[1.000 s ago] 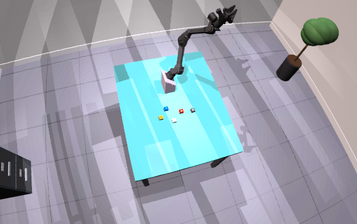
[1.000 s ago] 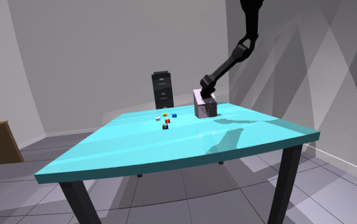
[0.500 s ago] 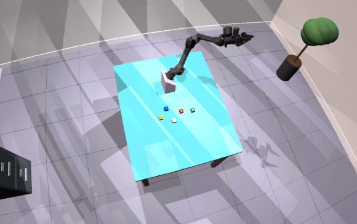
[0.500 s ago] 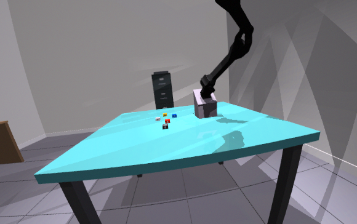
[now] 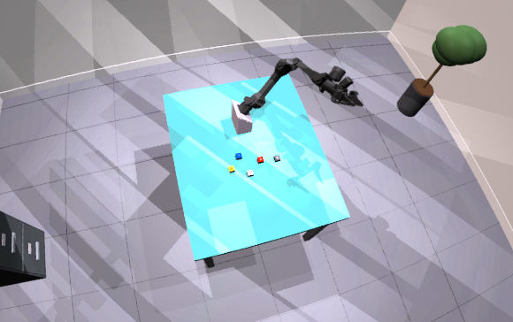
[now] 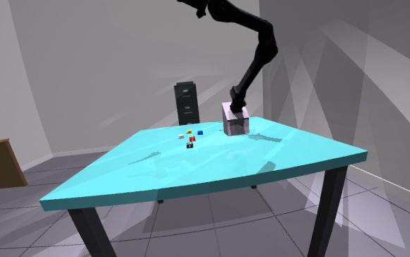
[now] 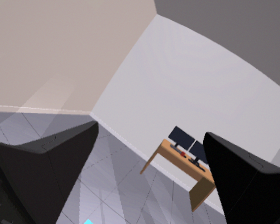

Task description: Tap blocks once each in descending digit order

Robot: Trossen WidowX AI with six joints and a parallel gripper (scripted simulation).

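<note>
Right now my gripper tip is 56 cm above the yellow block, 55 cm to the left of it and 12 cm past it. From my gripper tip the other things lie so: white block 56 cm below, 46 cm to the right, 6 cm behind; then red block 56 cm below, 37 cm to the right, 13 cm behind; then dark block 56 cm below, 28 cm to the right, 10 cm behind.
</note>
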